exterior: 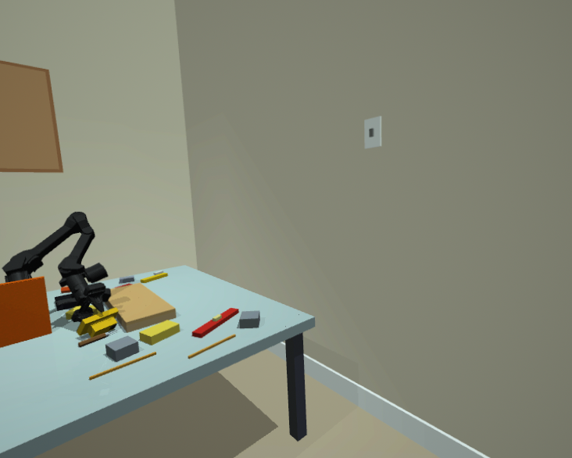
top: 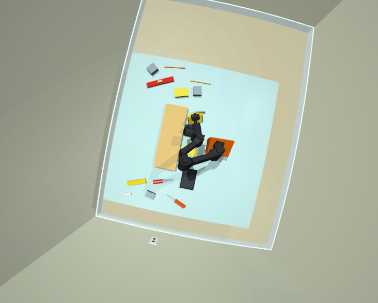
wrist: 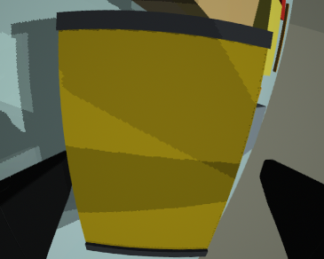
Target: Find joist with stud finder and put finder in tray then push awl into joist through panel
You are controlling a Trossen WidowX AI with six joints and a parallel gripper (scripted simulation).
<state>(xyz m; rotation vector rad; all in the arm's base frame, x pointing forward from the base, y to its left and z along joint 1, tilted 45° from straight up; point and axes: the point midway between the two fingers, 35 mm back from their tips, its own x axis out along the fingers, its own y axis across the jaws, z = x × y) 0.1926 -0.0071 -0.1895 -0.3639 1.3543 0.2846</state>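
My gripper tip is now 3 cm above the yellow stud finder, 2 cm short of it and 1 cm to the left of it. From my gripper tip the other things lie so: awl 5 cm to the right, 4 cm below, 1 cm ahead; red level 36 cm ahead, 22 cm to the right, 4 cm below; dark tray 49 cm to the left, 8 cm behind, 4 cm below.
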